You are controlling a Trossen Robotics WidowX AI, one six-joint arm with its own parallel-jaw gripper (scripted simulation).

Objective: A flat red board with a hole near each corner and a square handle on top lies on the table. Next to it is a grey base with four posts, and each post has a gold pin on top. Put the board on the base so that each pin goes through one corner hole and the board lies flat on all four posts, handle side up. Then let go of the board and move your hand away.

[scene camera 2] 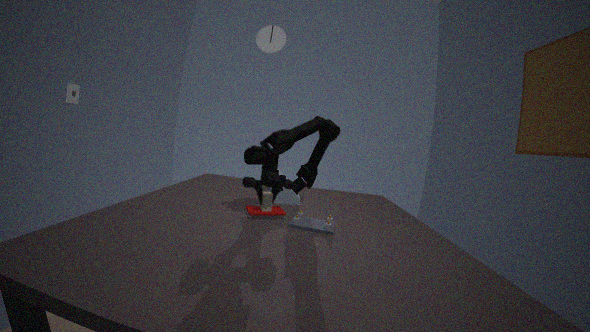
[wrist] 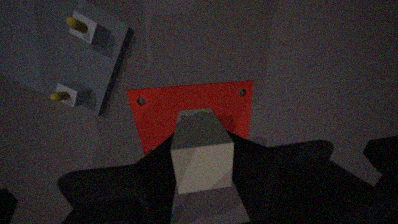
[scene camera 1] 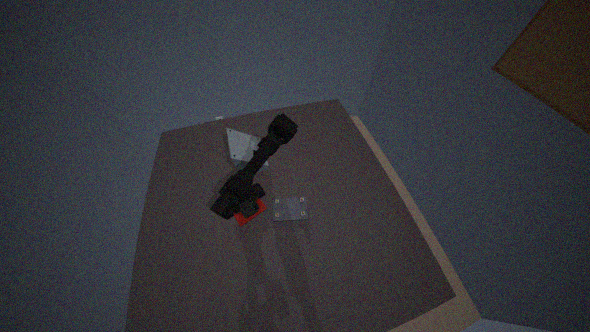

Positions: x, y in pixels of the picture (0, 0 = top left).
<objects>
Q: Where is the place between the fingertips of my gripper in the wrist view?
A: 197, 132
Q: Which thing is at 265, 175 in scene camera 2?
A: My gripper.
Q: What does my gripper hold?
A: A red board.
</objects>
